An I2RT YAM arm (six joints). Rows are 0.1 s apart.
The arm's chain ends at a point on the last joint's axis. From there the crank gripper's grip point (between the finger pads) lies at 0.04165 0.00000 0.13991 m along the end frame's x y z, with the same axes.
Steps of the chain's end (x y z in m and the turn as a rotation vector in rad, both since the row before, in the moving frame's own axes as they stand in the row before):
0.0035, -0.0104, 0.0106, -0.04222, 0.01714, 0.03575
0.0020, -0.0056, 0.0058, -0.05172, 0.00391, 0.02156
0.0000, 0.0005, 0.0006, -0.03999, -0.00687, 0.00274
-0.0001, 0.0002, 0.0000, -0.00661, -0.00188, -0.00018
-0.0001, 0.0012, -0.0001, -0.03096, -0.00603, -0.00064
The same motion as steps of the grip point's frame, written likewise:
0.0058, -0.0030, 0.0097, -0.04222, 0.01714, 0.03575
0.0025, 0.0025, 0.0054, -0.05172, 0.00391, 0.02156
-0.0010, 0.0062, 0.0008, -0.03999, -0.00687, 0.00274
-0.0004, 0.0011, 0.0001, -0.00661, -0.00188, -0.00018
-0.0009, 0.0055, 0.0001, -0.03096, -0.00603, -0.00064

